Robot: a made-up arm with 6 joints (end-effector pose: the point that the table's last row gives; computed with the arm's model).
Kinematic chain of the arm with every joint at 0, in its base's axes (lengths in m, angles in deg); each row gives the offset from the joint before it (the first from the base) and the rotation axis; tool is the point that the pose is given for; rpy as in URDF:
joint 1: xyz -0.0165 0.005 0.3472 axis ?
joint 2: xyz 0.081 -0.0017 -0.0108 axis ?
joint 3: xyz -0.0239 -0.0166 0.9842 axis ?
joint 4: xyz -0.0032 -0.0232 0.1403 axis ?
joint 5: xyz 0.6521 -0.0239 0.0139 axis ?
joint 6: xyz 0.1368 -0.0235 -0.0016 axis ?
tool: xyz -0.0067 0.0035 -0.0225 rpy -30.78 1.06 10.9
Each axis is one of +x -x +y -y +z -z.
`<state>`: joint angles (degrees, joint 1 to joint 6).
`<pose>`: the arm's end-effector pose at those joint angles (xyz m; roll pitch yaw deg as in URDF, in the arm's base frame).
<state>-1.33 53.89 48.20 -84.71 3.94 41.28</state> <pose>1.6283 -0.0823 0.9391 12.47 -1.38 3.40</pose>
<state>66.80 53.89 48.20 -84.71 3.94 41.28</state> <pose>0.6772 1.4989 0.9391 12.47 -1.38 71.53</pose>
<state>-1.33 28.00 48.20 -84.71 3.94 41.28</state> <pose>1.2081 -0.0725 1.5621 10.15 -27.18 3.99</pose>
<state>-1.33 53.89 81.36 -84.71 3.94 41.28</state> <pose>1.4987 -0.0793 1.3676 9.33 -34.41 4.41</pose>
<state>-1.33 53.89 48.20 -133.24 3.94 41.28</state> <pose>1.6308 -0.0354 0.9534 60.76 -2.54 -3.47</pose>
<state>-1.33 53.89 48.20 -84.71 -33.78 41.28</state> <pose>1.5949 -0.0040 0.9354 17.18 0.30 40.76</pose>
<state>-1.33 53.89 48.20 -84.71 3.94 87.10</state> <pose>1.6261 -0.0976 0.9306 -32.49 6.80 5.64</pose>
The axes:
joint 1: +z
joint 2: +y
joint 3: -y
joint 4: -x
joint 5: -y
joint 6: -x

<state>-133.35 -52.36 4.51 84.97 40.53 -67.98</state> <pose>0.3263 0.2964 1.6433 -98.45 -31.47 -68.71</pose>
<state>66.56 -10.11 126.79 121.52 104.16 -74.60</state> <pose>-0.3507 -0.5354 1.6615 -174.26 -6.18 114.57</pose>
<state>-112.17 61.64 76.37 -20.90 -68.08 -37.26</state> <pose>-0.6438 -1.4549 1.0208 41.78 38.08 -76.17</pose>
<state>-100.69 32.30 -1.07 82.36 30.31 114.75</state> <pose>-0.2338 -1.3192 0.9475 143.83 23.14 -79.12</pose>
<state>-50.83 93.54 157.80 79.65 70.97 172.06</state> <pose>0.7855 -0.8370 1.0002 0.05 -26.64 50.51</pose>
